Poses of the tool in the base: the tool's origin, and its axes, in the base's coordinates. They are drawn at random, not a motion.
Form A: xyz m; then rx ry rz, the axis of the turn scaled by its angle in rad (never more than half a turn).
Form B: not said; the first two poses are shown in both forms.
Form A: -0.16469, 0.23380, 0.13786, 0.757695, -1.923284, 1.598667
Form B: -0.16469, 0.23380, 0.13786, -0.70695, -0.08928, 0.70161, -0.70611, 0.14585, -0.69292
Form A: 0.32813, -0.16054, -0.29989, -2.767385, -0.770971, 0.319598
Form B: 0.32813, -0.16054, -0.29989, 0.83588, 0.53020, -0.14213, 0.47525, -0.82859, -0.29594
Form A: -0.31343, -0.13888, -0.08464, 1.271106, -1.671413, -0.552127
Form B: -0.31343, -0.13888, -0.08464, -0.02861, -0.91511, 0.40218, -0.49548, 0.36242, 0.78940
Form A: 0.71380, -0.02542, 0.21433, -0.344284, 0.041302, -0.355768
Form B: 0.71380, -0.02542, 0.21433, 0.93717, -0.34828, 0.02037, 0.33435, 0.87995, -0.33749
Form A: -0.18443, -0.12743, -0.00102, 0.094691, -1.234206, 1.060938
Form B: -0.18443, -0.12743, -0.00102, -0.05588, 0.60303, 0.79576, -0.69620, 0.54775, -0.46397
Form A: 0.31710, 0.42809, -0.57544, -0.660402, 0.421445, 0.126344
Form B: 0.31710, 0.42809, -0.57544, 0.90818, -0.01852, -0.41816, -0.24551, 0.78557, -0.56799
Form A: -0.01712, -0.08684, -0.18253, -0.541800, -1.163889, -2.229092
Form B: -0.01712, -0.08684, -0.18253, -0.76059, -0.29149, 0.58012, 0.64263, -0.46516, 0.60881
